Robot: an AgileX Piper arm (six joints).
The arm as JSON. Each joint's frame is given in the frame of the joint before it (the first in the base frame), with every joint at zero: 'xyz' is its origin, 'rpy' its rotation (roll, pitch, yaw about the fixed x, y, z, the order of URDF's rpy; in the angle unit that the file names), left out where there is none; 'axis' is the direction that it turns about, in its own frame. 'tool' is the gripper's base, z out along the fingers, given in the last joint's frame.
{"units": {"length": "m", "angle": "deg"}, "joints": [
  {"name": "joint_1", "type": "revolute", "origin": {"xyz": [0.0, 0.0, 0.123], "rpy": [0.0, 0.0, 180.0]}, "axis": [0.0, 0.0, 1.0]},
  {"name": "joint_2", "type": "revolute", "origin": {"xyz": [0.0, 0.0, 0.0], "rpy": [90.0, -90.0, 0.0]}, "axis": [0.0, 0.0, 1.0]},
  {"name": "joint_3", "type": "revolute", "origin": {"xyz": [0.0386, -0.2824, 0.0], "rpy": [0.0, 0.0, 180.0]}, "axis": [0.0, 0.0, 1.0]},
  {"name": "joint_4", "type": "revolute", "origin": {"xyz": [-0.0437, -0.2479, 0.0], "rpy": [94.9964, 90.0, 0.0]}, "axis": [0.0, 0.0, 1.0]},
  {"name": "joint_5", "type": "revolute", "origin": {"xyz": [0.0, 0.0, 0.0], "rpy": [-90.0, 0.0, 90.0]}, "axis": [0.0, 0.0, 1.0]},
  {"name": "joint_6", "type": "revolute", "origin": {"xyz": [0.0, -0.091, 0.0], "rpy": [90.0, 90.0, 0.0]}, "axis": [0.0, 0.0, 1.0]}
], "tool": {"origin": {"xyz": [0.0, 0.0, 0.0], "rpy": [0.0, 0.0, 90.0]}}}
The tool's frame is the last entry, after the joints.
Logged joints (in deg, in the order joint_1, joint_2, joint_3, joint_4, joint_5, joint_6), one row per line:
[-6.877 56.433 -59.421 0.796 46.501 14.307]
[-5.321 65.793 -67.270 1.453 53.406 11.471]
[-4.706 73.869 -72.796 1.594 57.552 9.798]
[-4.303 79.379 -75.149 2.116 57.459 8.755]
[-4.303 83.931 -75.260 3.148 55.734 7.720]
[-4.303 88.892 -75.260 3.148 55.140 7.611]
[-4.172 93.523 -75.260 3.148 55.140 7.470]
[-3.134 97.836 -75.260 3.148 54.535 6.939]
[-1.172 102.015 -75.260 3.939 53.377 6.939]
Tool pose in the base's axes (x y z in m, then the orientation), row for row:
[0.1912 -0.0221 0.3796 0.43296 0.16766 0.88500 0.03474]
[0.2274 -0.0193 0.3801 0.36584 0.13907 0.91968 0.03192]
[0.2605 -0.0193 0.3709 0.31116 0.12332 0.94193 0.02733]
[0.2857 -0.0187 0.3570 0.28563 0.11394 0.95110 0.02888]
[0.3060 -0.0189 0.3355 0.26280 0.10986 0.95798 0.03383]
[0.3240 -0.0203 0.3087 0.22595 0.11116 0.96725 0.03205]
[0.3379 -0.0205 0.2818 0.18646 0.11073 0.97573 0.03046]
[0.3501 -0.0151 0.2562 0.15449 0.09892 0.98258 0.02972]
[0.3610 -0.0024 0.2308 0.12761 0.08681 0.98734 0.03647]
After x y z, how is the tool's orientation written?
As a quaternion, w x y z.
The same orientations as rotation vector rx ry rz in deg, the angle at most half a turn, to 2 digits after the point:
[23.94 126.35 4.96]
[20.48 135.46 4.70]
[18.65 142.47 4.13]
[17.45 145.70 4.42]
[17.03 148.46 5.24]
[17.56 152.79 5.06]
[17.86 157.42 4.91]
[16.24 161.34 4.88]
[14.47 164.59 6.08]

